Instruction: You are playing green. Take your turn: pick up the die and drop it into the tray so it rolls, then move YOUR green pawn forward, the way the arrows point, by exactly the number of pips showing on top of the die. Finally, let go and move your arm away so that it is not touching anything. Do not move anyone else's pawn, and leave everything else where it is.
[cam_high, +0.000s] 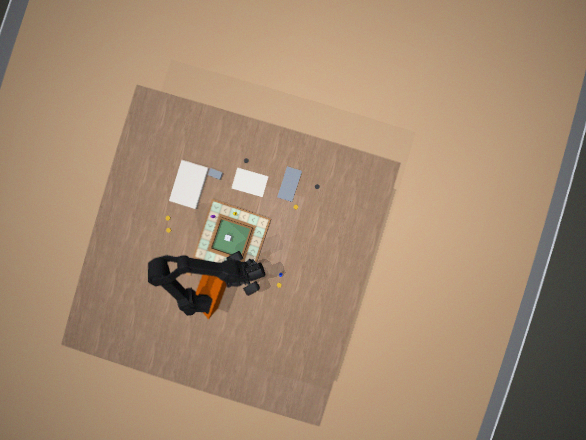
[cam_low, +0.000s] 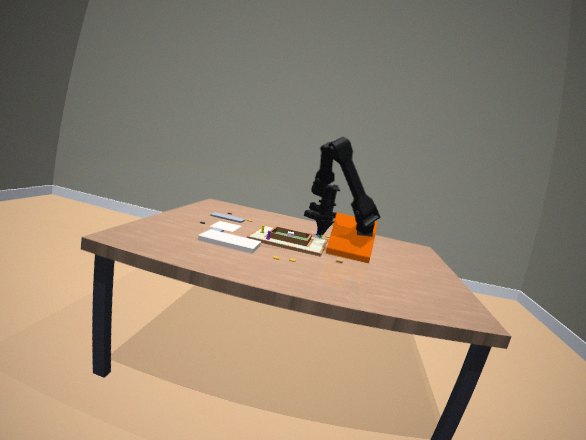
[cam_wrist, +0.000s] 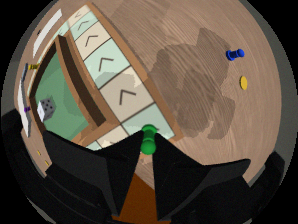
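My gripper tip is 10 mm below the green pawn. Round my gripper tip: blue pawn (20 mm ahead, 150 mm to the right, 20 mm below); then white die (120 mm ahead, 120 mm to the left); then green tray (120 mm ahead, 110 mm to the left, 20 mm below).
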